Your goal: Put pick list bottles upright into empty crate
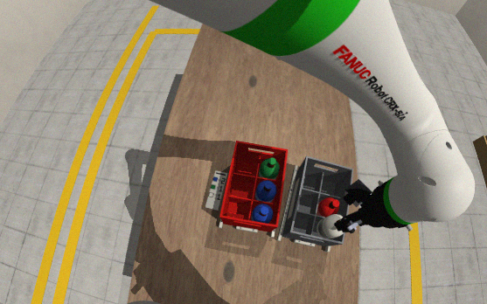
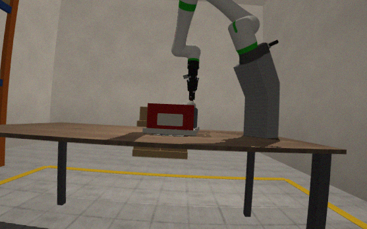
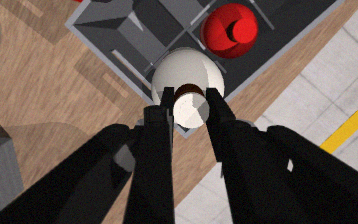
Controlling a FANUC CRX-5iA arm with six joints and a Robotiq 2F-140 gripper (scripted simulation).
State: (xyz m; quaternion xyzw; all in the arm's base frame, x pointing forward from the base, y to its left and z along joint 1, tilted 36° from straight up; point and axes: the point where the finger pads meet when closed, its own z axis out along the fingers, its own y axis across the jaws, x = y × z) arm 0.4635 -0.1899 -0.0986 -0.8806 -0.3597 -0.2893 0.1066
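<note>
The white-label bottle lies 8 cm below my hand. Also, from my hand: grey crate: 8 cm ahead, 5 cm to the left, 19 cm below; then red-label bottle: 9 cm ahead, 1 cm to the left, 19 cm below; then blue-label bottle: 7 cm ahead, 25 cm to the left, 19 cm below.
</note>
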